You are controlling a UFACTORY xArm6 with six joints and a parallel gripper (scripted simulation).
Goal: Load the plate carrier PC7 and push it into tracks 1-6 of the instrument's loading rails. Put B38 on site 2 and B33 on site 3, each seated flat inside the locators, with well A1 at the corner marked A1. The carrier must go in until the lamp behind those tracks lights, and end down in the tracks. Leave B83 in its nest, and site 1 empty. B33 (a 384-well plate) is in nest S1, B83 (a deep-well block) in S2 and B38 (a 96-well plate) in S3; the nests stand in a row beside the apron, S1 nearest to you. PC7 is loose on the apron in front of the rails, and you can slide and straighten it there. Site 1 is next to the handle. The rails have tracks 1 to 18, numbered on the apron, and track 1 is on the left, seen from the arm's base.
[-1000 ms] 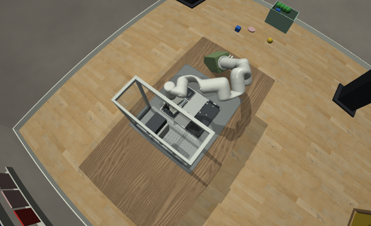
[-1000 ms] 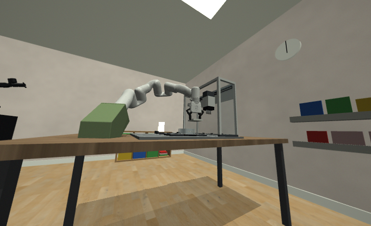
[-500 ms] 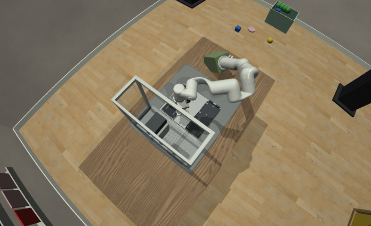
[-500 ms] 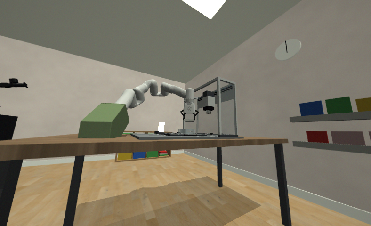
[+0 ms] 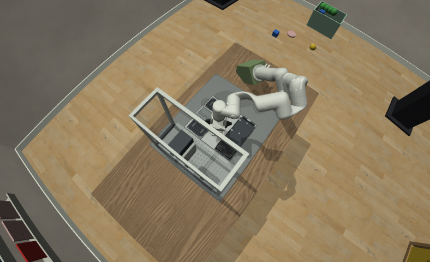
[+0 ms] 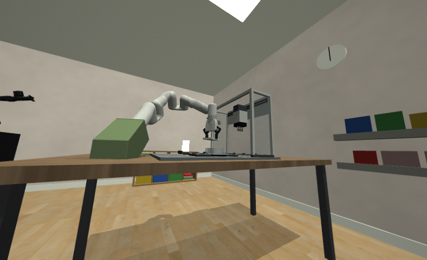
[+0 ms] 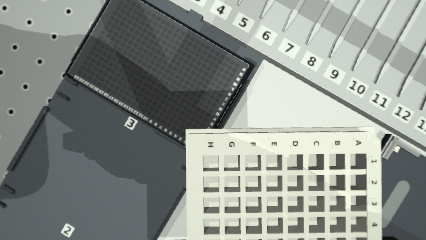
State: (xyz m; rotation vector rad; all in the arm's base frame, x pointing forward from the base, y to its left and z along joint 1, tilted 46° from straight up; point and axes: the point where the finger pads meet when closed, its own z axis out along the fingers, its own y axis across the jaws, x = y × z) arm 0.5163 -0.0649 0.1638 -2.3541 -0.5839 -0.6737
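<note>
The dark plate carrier lies 120 mm to the left of my hand, 120 mm below it and 60 mm behind it. Round my hand: white 96-well plate (10 mm below); then deep-well block (150 mm to the right, 110 mm below, 40 mm behind); then dark 384-well plate (120 mm to the left, 120 mm below, 50 mm ahead).
</note>
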